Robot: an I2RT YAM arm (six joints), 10 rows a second.
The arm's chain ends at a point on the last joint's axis. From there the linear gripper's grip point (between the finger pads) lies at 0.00 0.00 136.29 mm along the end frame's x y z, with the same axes.
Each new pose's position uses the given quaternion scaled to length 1; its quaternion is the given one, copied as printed.
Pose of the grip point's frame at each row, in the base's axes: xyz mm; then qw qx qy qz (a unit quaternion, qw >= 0):
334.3, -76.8, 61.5, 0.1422, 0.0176, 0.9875, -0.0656
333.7, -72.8, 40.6, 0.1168, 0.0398, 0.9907, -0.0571
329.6, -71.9, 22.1, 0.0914, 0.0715, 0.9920, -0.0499
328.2, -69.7, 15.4, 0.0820, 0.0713, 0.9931, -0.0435
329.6, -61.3, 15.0, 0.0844, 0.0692, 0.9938, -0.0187
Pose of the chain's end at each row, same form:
296.3, -58.5, 191.1, 0.1422, 0.0176, 0.9875, -0.0656
302.8, -56.1, 172.3, 0.1168, 0.0398, 0.9907, -0.0571
305.9, -56.6, 155.4, 0.0914, 0.0715, 0.9920, -0.0499
306.8, -56.3, 149.3, 0.0820, 0.0713, 0.9931, -0.0435
307.1, -54.6, 149.3, 0.0844, 0.0692, 0.9938, -0.0187

